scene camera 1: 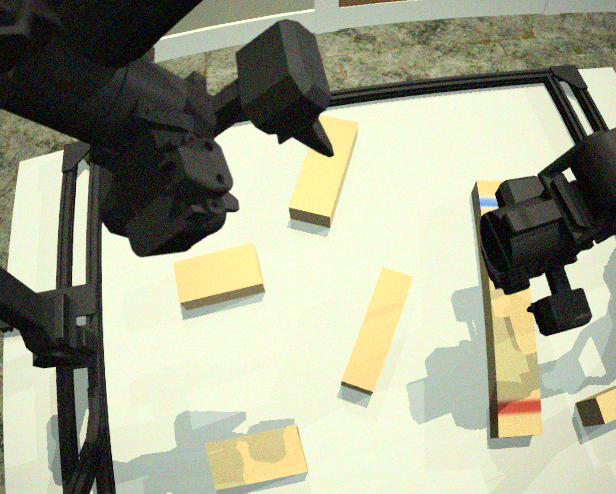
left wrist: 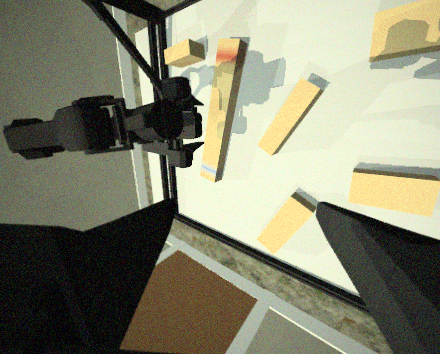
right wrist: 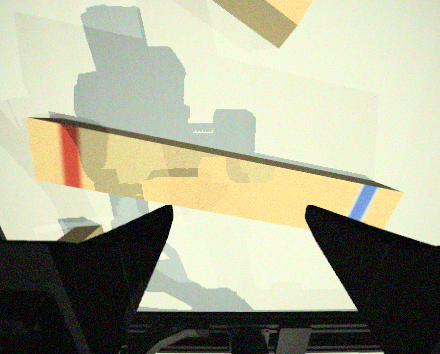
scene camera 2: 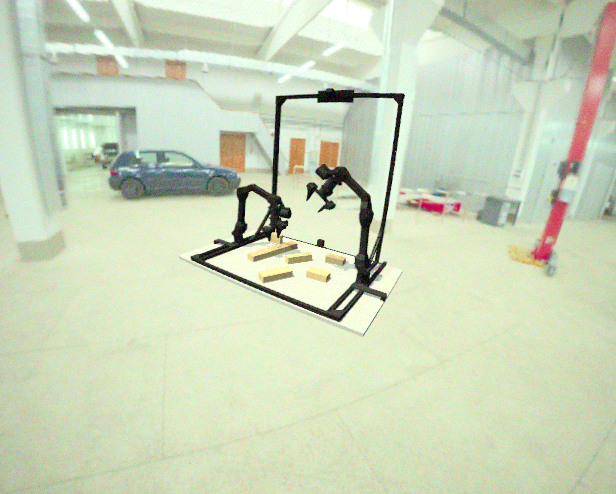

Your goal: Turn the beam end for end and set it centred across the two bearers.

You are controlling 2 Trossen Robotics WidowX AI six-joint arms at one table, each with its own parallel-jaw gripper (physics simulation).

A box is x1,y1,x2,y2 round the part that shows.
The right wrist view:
my right gripper: 238,211 [0,205,439,353]
long beam: 66,152 [27,117,403,229], on the table
